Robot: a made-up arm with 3 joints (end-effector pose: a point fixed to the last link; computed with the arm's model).
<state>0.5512 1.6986 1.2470</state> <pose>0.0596 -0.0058 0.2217 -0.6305 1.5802 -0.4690</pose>
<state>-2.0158 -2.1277 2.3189</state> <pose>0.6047 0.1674 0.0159 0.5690 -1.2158 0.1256</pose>
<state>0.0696 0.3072 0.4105</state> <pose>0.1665 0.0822 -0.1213 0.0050 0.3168 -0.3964</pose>
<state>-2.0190 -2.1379 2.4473</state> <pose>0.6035 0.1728 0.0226 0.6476 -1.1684 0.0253</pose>
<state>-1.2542 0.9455 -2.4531</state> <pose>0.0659 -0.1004 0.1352 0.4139 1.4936 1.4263</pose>
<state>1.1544 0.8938 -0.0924</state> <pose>0.0382 0.0697 0.1167 1.1133 0.7426 0.5924</pose>
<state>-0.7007 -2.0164 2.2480</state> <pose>0.6201 0.1037 0.2113 1.5562 -1.2412 -0.7968</pose>
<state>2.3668 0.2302 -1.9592</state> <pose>0.1784 0.2076 0.2177 1.6025 -2.1598 1.0831</pose>
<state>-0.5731 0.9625 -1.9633</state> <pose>0.0450 -0.0802 0.0863 0.5372 1.0630 1.4817</pose>
